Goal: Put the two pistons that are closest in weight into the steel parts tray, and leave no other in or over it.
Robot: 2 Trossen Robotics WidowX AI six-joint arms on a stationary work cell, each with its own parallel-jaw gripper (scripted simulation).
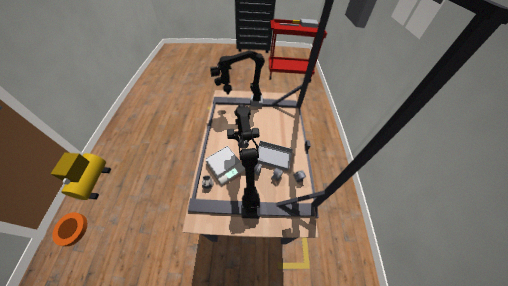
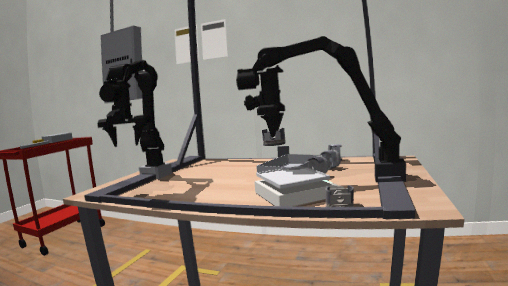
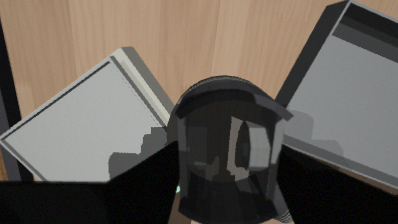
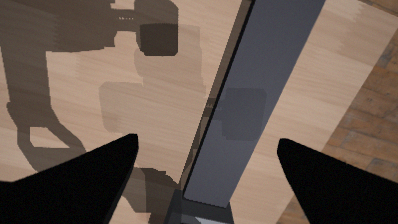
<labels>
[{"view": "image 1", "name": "steel parts tray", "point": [272, 155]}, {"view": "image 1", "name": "white scale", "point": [238, 168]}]
</labels>
